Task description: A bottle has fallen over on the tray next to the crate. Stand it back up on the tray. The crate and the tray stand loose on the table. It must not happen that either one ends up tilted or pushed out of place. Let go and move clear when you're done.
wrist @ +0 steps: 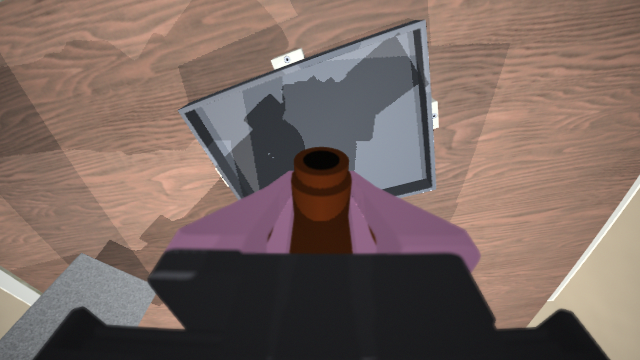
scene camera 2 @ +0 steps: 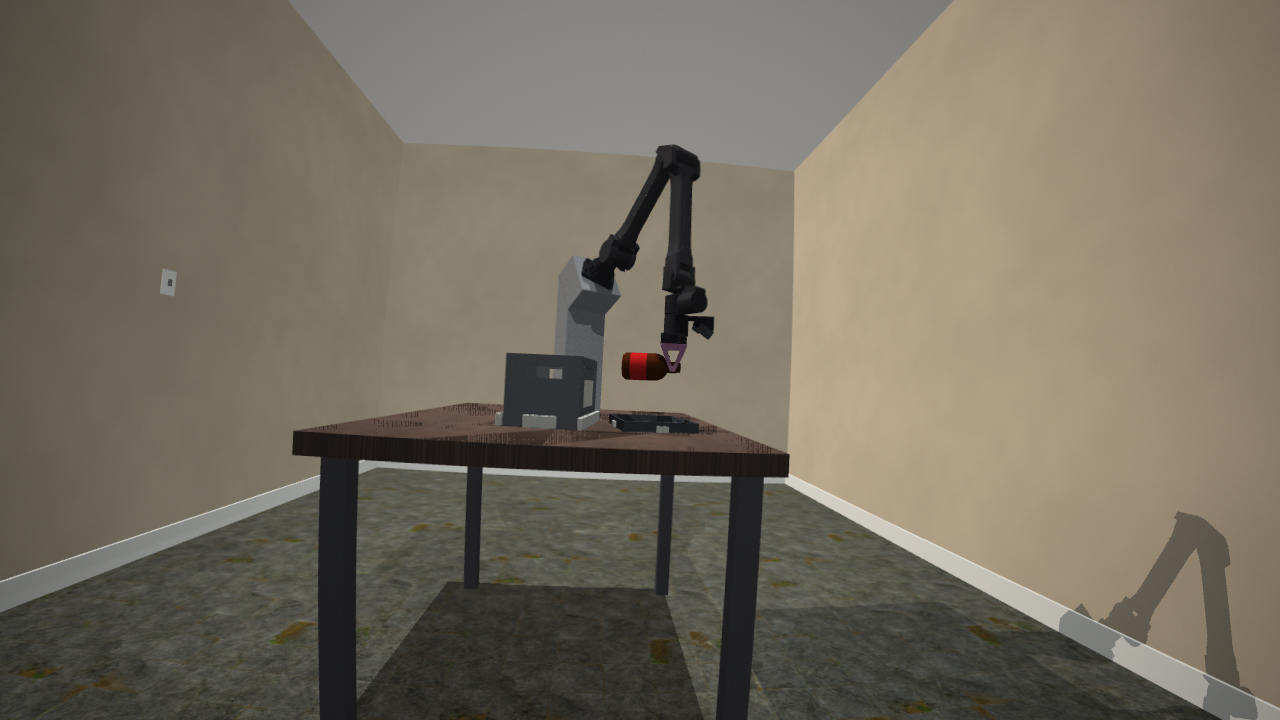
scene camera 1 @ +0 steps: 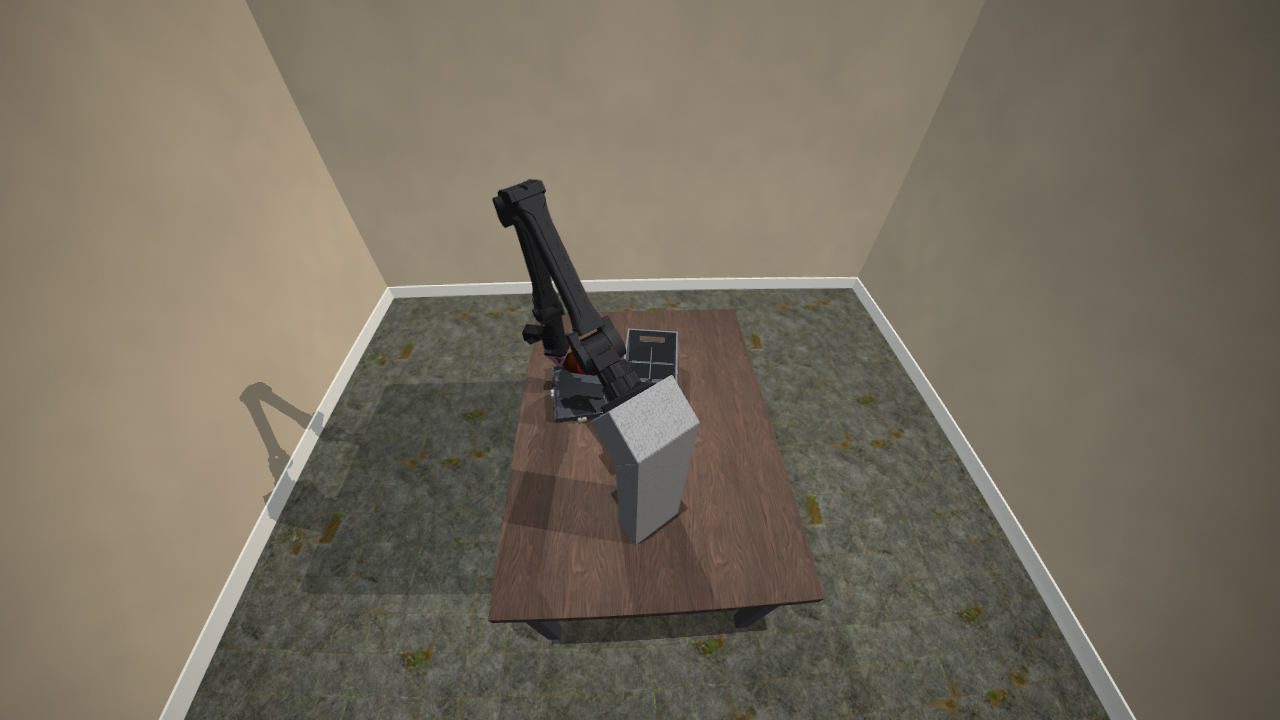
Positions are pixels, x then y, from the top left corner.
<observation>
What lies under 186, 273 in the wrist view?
My gripper.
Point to a grey tray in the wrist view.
374, 104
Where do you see a brown bottle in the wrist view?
321, 182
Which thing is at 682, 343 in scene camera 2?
My gripper.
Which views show the grey tray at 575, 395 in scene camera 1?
The wrist view, scene camera 2 and scene camera 1: all of them.
</observation>
